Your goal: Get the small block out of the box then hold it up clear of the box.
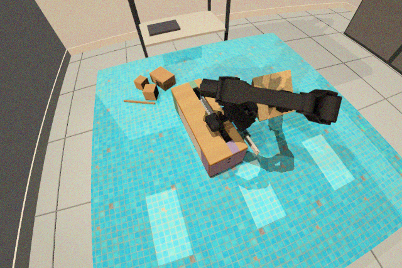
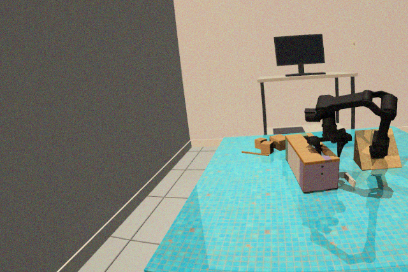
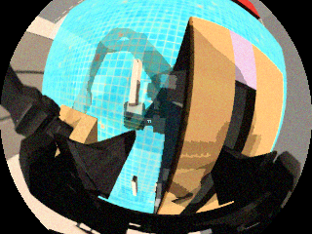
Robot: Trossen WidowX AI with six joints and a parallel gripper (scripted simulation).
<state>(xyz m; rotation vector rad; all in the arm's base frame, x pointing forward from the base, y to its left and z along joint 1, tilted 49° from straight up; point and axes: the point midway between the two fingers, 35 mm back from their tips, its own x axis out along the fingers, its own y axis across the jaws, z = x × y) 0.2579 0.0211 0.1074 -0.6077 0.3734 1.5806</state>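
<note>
Right now the small grey block is 4 cm ahead of my gripper tip and 3 cm to the left of it. The rest, counted from my gripper tip: thin stick (36 cm ahead, 34 cm to the right, 8 cm below); long tan box (8 cm to the right, 5 cm ahead, 2 cm below).
</note>
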